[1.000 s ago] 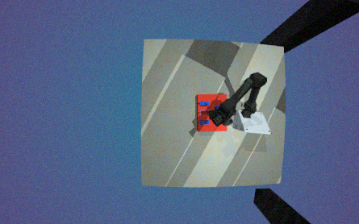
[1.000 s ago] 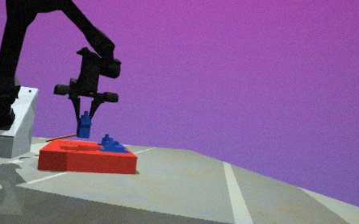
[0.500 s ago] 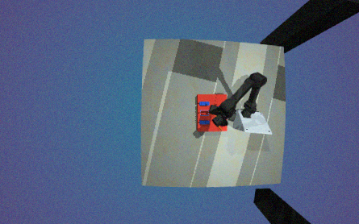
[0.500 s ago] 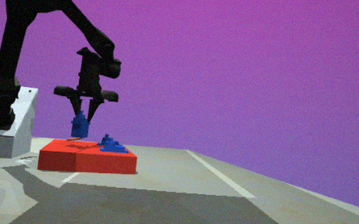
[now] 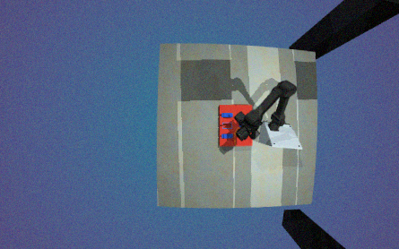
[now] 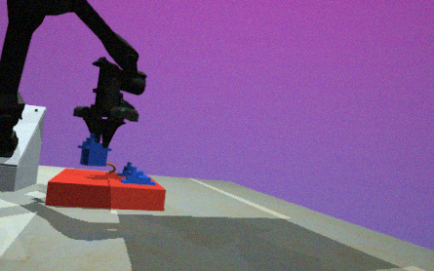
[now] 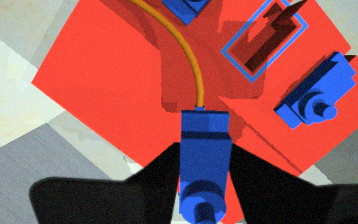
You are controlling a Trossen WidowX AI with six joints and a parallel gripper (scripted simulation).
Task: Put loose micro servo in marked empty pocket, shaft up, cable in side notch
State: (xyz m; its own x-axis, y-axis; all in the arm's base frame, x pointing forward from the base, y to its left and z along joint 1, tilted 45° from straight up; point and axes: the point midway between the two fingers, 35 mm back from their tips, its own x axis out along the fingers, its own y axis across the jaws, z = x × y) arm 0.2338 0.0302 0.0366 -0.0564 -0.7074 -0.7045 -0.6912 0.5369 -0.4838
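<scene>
The red deck is 1 cm behind my gripper tip and 10 cm below it.
</scene>
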